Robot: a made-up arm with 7 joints.
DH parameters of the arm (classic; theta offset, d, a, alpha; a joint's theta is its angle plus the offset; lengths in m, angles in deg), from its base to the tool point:
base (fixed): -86.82 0 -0.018 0
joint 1: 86.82 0.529 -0.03 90
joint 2: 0 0.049 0.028 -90
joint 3: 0 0.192 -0.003 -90
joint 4: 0 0.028 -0.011 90
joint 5: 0 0.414 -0.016 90
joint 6: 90 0.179 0.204 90
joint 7: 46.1 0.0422 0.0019 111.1
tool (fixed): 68.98 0.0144 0 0
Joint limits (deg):
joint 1: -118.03..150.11
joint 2: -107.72..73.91
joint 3: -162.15..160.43
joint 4: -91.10..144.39
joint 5: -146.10..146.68
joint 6: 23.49..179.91
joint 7: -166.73..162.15
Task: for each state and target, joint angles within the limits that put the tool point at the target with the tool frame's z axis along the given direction. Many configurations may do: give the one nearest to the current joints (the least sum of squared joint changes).
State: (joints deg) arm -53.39 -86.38 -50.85 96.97 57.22 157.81 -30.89
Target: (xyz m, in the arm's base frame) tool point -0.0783 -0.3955 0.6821 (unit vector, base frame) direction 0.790 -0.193 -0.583
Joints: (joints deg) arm -44.81 -66.55 -63.06 56.23 55.26 148.65 -76.91
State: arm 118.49 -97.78 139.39 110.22 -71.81 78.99 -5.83
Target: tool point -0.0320 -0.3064 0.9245 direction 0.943 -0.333 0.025
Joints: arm 97.77 -74.24 137.04 144.39 -99.68 60.85 9.96
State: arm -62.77 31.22 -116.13 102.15 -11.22 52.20 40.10
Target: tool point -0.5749 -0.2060 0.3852 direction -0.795 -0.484 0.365
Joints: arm -48.94 27.46 -103.74 129.41 -12.15 43.25 40.35
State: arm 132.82 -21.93 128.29 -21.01 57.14 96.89 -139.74
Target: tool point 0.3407 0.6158 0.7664 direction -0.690 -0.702 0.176
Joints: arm 98.83 -34.69 104.13 -45.68 27.28 59.36 -129.77
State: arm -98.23 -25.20 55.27 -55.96 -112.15 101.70 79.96
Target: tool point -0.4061 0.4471 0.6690 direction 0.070 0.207 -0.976
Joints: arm -90.93 2.55 61.26 -63.49 -72.85 91.71 100.39
